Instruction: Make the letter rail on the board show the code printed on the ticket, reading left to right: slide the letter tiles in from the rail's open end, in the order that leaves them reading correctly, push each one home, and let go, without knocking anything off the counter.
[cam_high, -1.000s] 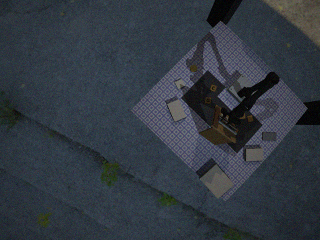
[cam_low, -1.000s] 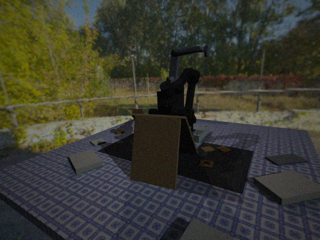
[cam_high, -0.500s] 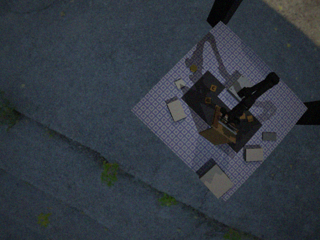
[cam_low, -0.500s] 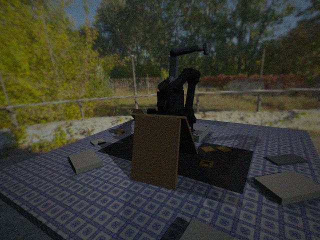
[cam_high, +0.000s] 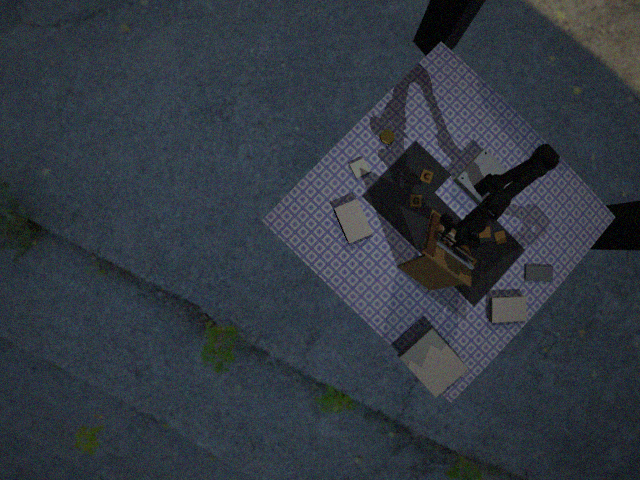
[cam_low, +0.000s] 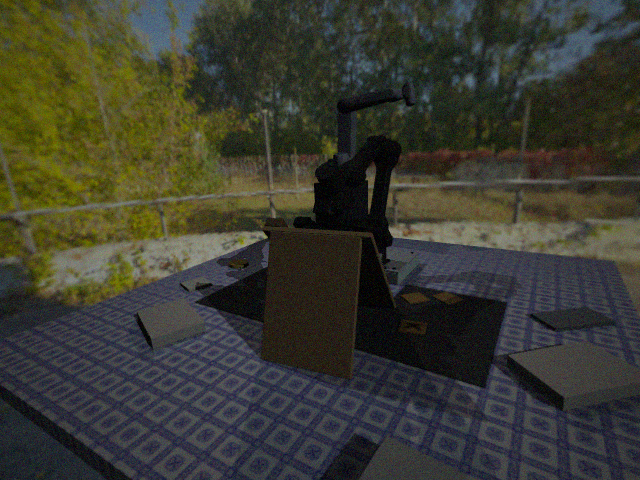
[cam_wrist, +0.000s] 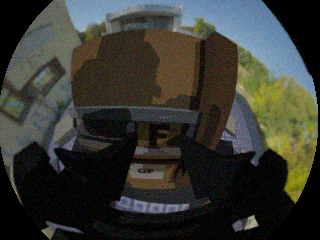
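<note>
Now: gripper tip right at the letter tile marked f. Round my gripper tip: letter tile marked g: 70 mm behind, 210 mm to the right, 170 mm below; then brown letter board: 10 mm ahead, 40 mm to the left, 70 mm below; then dark mat: 150 mm behind, 40 mm to the right, 170 mm below.
</note>
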